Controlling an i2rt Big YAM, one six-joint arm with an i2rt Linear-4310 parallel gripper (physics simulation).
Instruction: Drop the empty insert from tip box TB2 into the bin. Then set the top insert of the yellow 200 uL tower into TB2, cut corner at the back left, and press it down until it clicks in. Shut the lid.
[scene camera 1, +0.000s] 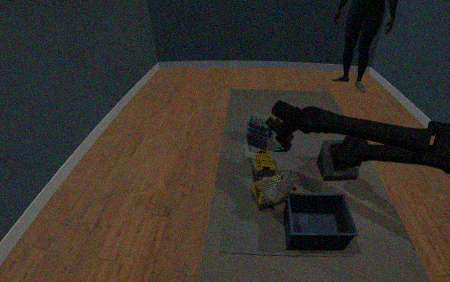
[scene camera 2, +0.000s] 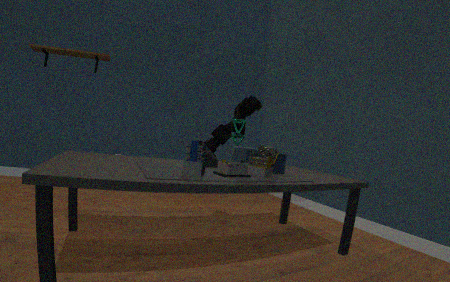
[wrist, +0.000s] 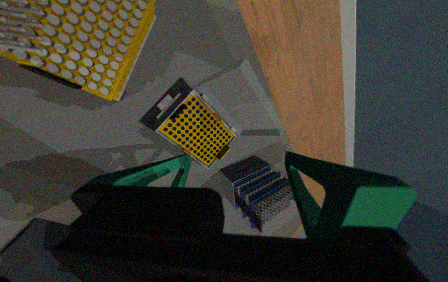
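My gripper (scene camera 1: 273, 138) (scene camera 2: 238, 142) (wrist: 234, 158) is open and empty, raised above the table between the blue tower and the tip boxes. Tip box TB2 shows a yellow insert (scene camera 1: 263, 160) (wrist: 197, 130) with rows of dark, empty holes lying in its base. Its clear lid (scene camera 2: 243, 154) (wrist: 240, 97) stands open. The yellow tower (scene camera 1: 270, 191) (scene camera 2: 263, 157) (wrist: 107, 42) stands between TB2 and the bin; it looks askew in scene camera 1, with tips in its top insert and some lying tilted. The blue-grey bin (scene camera 1: 320, 242) (scene camera 2: 281, 164) shows no insert inside.
A blue tower (scene camera 1: 257, 132) (scene camera 2: 194, 150) (wrist: 260, 192) stands on the other side of TB2 from the yellow tower. The arm's grey base block (scene camera 1: 340, 172) is on the table (scene camera 1: 240, 235) (scene camera 2: 115, 170). A person (scene camera 1: 363, 35) stands beyond the table.
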